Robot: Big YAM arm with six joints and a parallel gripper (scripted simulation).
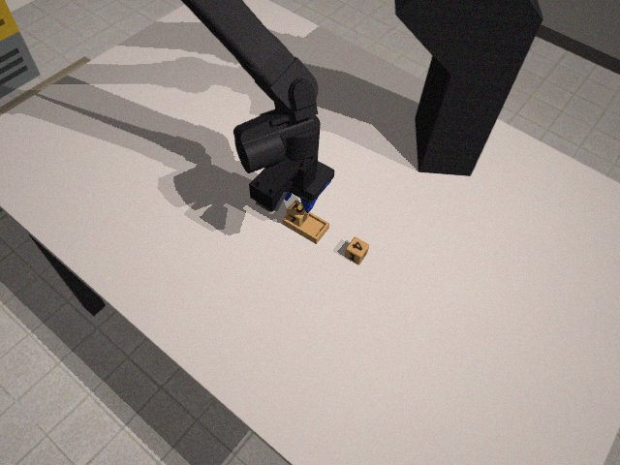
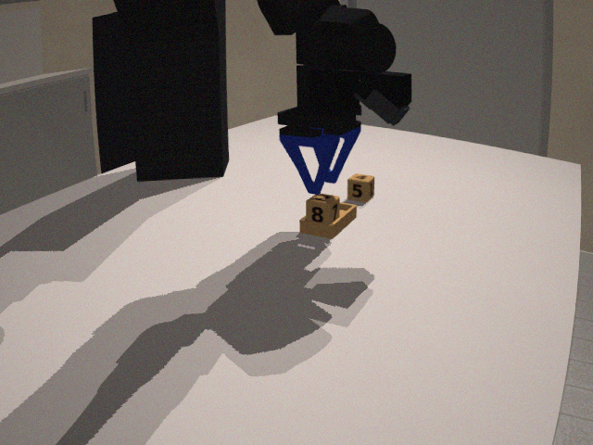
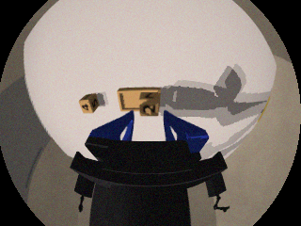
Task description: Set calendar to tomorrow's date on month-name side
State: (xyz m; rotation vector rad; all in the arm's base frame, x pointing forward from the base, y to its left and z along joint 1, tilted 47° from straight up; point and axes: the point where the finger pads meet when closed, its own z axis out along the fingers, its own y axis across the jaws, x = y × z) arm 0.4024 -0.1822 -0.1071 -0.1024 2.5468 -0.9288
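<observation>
My gripper is now 40 mm above the wooden digit cube. Also, from my hand: wooden tray (20 mm to the left, 50 mm below).
</observation>
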